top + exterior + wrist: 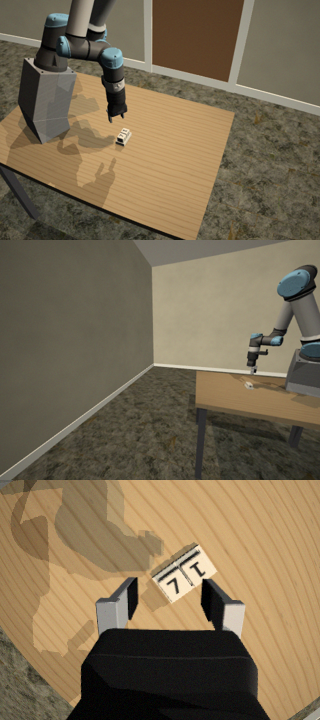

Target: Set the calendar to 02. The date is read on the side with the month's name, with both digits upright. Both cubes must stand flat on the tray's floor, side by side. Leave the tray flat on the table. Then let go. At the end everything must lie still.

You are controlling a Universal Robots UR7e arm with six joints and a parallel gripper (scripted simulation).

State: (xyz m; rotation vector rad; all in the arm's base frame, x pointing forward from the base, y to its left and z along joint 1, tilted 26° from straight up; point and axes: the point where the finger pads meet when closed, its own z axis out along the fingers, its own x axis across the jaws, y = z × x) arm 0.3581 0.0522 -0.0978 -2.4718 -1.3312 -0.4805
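Now: hand 130 mm above the digit cube and 20 mm short of it. Round my hand: calendar tray: 140 mm below, 20 mm ahead, 10 mm to the left.
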